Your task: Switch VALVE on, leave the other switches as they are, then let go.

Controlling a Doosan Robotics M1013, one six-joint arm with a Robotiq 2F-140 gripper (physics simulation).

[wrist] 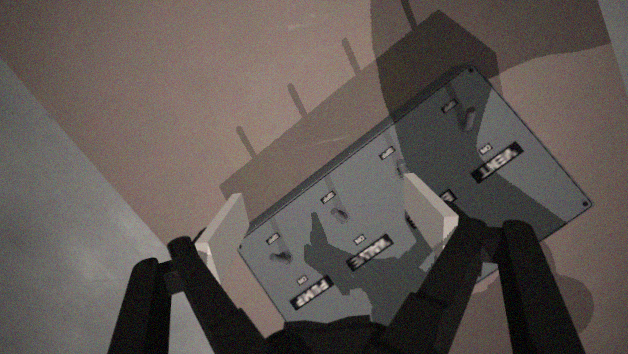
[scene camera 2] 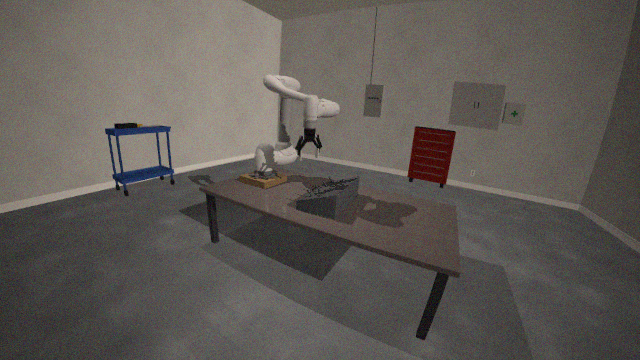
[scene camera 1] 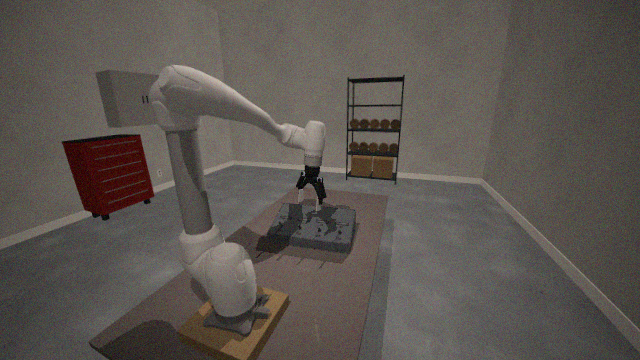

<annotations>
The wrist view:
my gripper: 323, 200
grey switch panel: 497, 170
</annotations>
